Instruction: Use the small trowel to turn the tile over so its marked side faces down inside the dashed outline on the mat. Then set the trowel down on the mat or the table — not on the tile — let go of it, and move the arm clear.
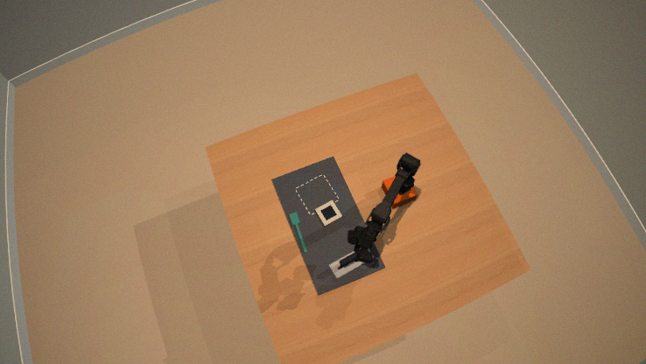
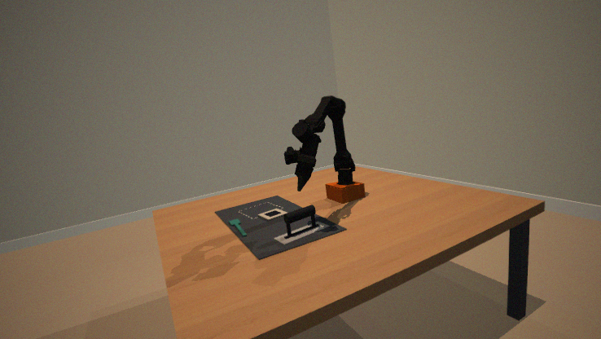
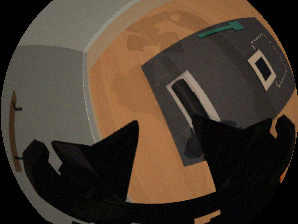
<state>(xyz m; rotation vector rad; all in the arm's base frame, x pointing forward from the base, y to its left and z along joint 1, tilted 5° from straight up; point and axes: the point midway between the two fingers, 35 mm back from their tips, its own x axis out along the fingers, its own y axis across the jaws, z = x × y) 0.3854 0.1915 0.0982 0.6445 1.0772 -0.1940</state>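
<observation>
My gripper tip is now 20 mm short of the grey trowel, 20 mm to the left of it and 130 mm above it. The rest, counted from my gripper tip: tile 30 mm behind, 290 mm to the right, 160 mm below; then dark mat 250 mm to the right, 190 mm below.
</observation>
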